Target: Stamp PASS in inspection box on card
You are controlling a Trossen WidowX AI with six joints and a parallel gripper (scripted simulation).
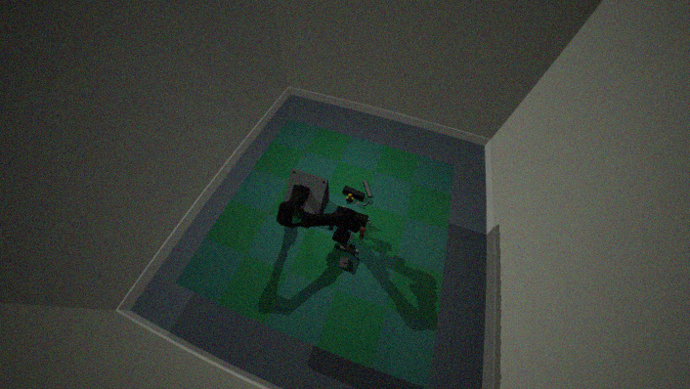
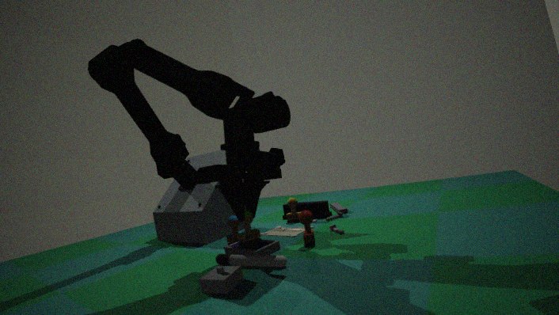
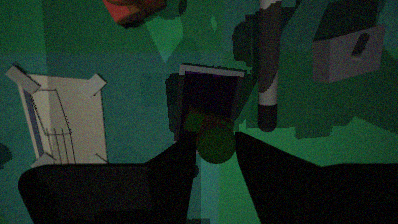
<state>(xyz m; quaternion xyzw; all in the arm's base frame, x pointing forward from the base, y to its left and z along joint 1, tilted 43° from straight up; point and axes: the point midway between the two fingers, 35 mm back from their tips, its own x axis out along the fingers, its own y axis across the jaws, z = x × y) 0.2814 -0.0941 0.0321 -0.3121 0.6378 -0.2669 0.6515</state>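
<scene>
Now: the purple ink pad 6 cm below my gripper tip. The rest, counted from my gripper tip: blue-knobbed stamp 8 cm behind, 4 cm to the left, 4 cm below; white cylinder 3 cm ahead, 6 cm to the right, 5 cm below; green-knobbed stamp 3 cm below.
</scene>
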